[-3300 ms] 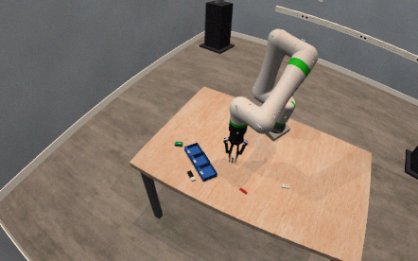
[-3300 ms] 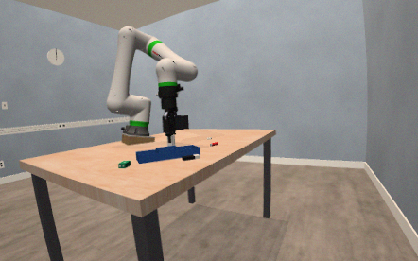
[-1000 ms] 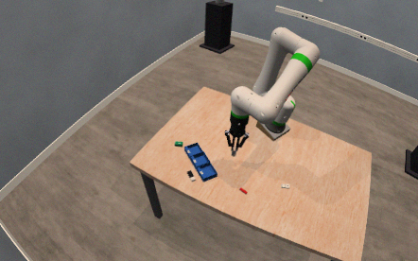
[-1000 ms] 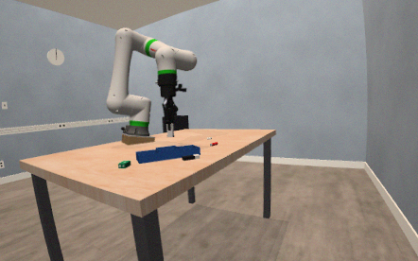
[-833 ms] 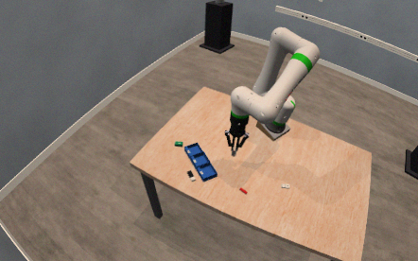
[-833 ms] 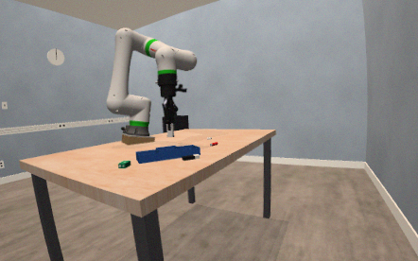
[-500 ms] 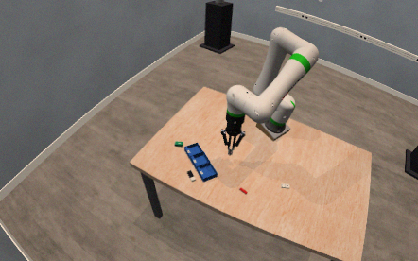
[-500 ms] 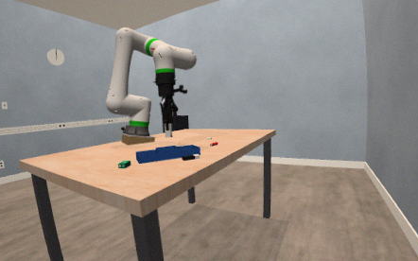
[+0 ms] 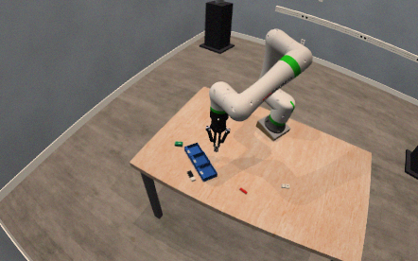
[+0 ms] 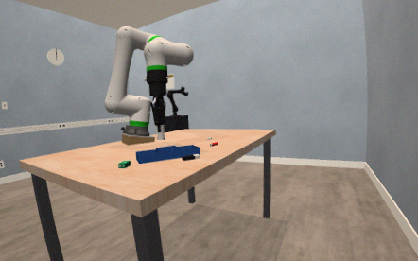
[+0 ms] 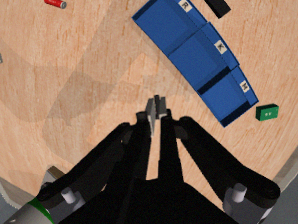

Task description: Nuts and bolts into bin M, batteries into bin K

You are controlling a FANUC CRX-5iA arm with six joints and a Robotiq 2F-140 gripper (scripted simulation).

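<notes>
My hand is 260 mm to the right of the red battery, 100 mm short of it and 90 mm above it. The rest, counted from my hand: green battery: 240 mm to the right, 90 mm below, 70 mm ahead; then joined blue bins: 90 mm ahead, 80 mm below, 40 mm to the right; then small dark bolt: 30 mm below, 10 mm behind.
</notes>
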